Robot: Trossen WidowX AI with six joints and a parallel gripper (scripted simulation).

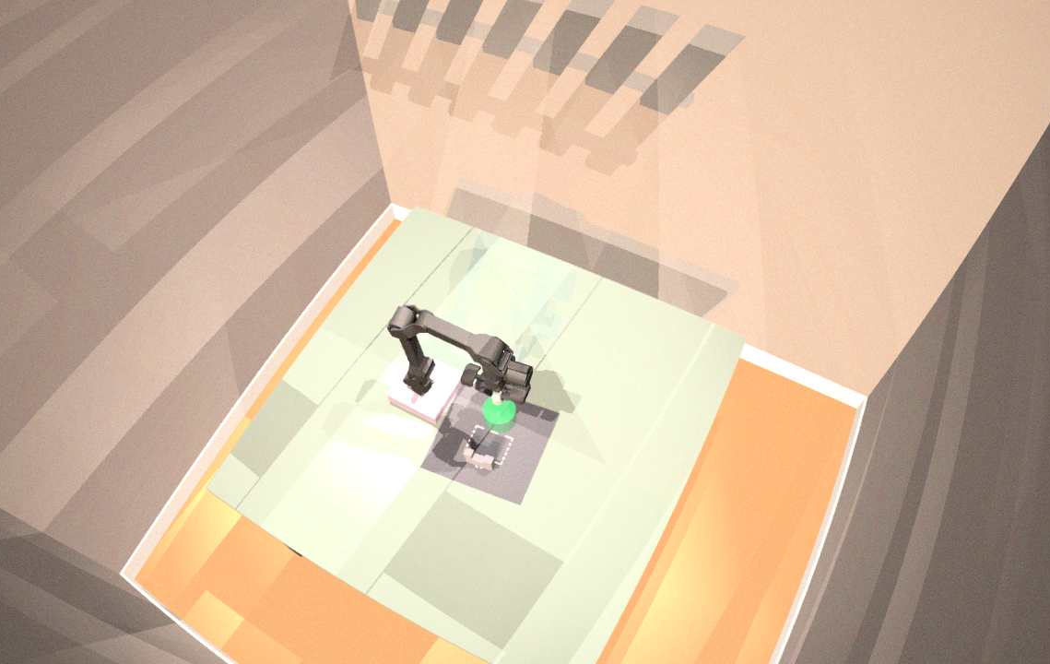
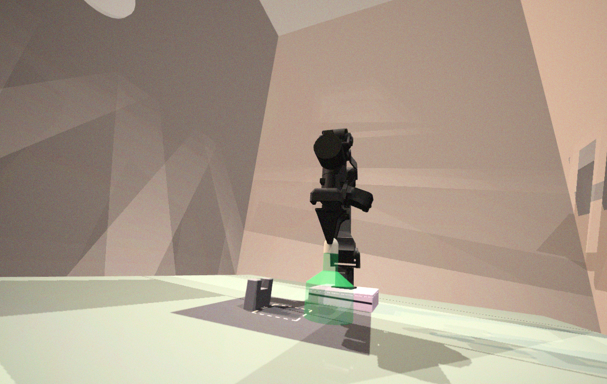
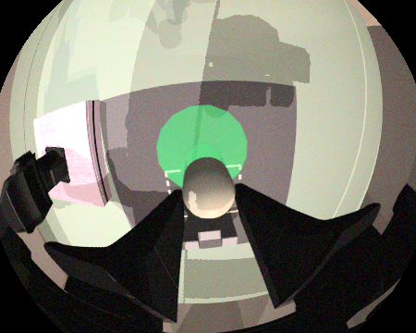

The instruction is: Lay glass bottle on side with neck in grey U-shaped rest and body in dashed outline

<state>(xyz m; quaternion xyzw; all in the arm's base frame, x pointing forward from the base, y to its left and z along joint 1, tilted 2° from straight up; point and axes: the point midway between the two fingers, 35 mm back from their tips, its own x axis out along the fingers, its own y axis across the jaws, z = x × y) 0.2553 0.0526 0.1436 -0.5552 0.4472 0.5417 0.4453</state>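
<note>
Now: gripper tip 50 mm above the green glass bottle. Also, from my gripper tip: dark grey mat: 10 mm ahead, 70 mm to the right, 140 mm below.
</note>
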